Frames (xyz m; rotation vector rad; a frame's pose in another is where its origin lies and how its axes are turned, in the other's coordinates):
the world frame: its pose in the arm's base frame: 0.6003 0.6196 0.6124 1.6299 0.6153 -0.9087
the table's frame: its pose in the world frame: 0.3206 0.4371 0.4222 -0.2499 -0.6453 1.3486
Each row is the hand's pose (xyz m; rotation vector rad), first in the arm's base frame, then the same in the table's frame.
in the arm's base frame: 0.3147 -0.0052 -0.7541 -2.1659 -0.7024 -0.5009
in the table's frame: -1.0603 -1.0421 0.1619 -2.8154 -0.8470 1.0011
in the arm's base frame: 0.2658 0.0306 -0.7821 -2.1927 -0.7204 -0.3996
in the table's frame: -1.1270 -1.0399 0.1619 -2.8008 -0.8159 1.1249
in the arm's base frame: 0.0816 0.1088 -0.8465 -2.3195 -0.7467 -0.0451
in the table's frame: -1.3305 -1.0251 0.2125 2.5759 0.6537 -1.4516
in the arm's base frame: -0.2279 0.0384 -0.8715 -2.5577 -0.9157 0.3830
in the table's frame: -1.5303 -1.0314 0.4604 2.0706 0.6369 -1.7194
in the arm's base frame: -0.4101 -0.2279 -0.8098 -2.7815 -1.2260 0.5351
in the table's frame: -1.4969 -1.0837 0.7829 1.6552 0.8577 -1.7293
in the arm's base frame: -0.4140 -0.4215 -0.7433 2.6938 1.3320 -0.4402
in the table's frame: -1.3693 -1.1243 0.9379 1.5062 1.0313 -1.6523
